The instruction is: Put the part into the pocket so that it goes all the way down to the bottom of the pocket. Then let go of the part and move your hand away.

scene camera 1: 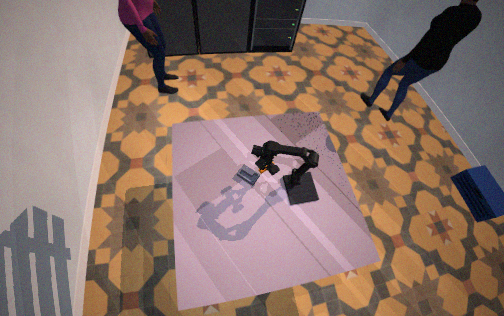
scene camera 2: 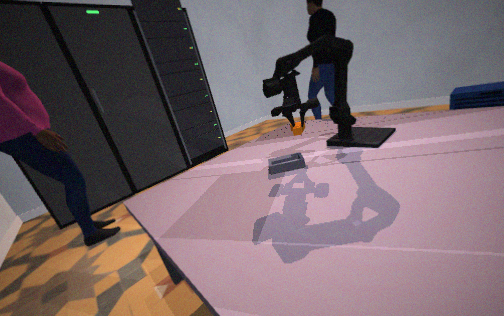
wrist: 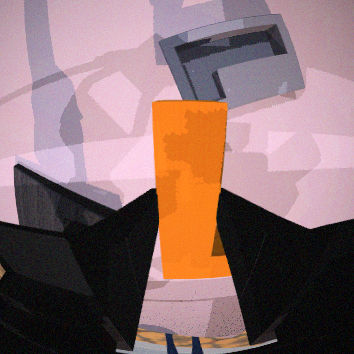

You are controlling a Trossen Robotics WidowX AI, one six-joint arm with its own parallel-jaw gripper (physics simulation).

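Frame: origin at the arm's base, x ahead, y left, z up, level; millimetres.
Where they show: gripper, fingertip midpoint: (scene camera 2: 298, 127) (wrist: 186, 195); arm's base at its link origin: (scene camera 1: 294, 181) (scene camera 2: 345, 136).
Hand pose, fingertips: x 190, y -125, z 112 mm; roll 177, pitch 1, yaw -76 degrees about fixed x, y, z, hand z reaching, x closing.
Observation:
Things, the pixels of their top centre, and the offset from my fingertips. Level surfaces: height alone.
- orange part at its top centre: (wrist: 216, 217) (scene camera 2: 295, 125) (scene camera 1: 265, 164) 2 mm back, 16 mm right, 11 mm up
- grey block with the pocket, top centre: (wrist: 240, 59) (scene camera 2: 285, 158) (scene camera 1: 248, 173) 102 mm ahead, 34 mm right, 99 mm down
- pink table at its surface level: 136 mm down
The orange part (scene camera 1: 263, 170) (scene camera 2: 298, 129) (wrist: 189, 165) is held between the fingertips of my gripper (scene camera 2: 297, 125) (wrist: 186, 195), which is shut on it. In the wrist view the part is long, with a short foot at its lower right end. The grey block with the pocket (scene camera 1: 247, 174) (scene camera 2: 286, 163) (wrist: 260, 80) lies on the table. Its pocket is L-shaped, and the part's far end hides a little of the block's near left corner in the wrist view. The part is in the air, outside the pocket and apart from the block, on the arm-base side of it in scene camera 2.
The arm's black base plate (scene camera 1: 301, 189) (scene camera 2: 362, 136) stands on the pink table (scene camera 1: 210, 280) (scene camera 2: 425, 210). Shadows of the arm fall across the table and near the block. Two people, dark cabinets (scene camera 1: 225, 25) (scene camera 2: 95, 95) and a blue box (scene camera 1: 479, 192) (scene camera 2: 477, 96) are beyond the table.

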